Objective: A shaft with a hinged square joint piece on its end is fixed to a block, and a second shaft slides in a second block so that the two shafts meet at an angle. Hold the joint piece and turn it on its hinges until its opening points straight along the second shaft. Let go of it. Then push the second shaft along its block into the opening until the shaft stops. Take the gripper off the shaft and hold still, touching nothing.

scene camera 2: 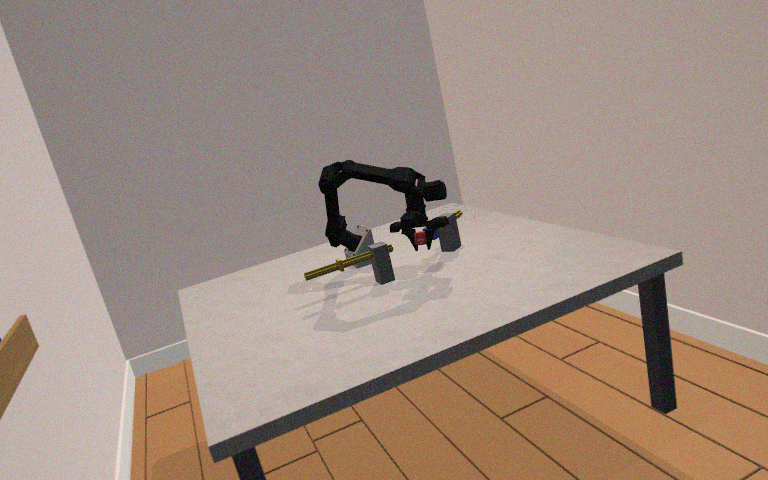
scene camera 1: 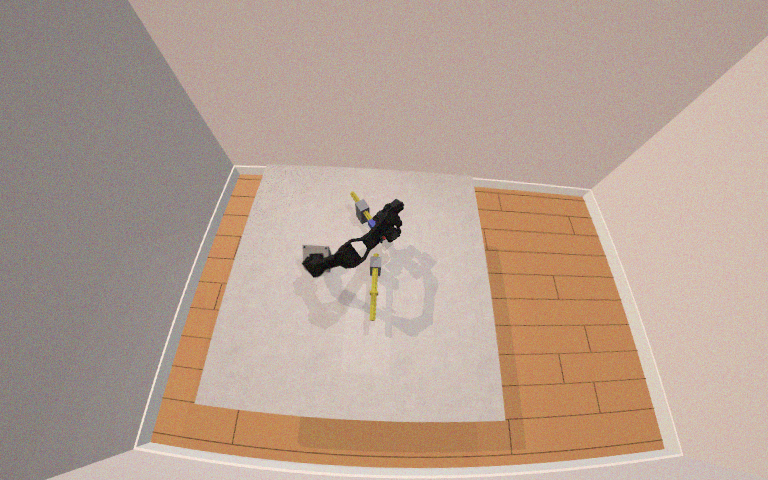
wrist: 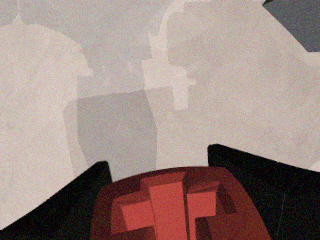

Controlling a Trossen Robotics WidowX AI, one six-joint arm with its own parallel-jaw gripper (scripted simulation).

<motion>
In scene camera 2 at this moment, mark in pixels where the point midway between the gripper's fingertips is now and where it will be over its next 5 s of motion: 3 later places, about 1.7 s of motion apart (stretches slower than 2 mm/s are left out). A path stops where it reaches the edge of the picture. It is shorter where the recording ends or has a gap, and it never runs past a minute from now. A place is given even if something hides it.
My gripper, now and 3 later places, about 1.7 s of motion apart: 423,250; 416,251; 410,222; 395,218
</motion>
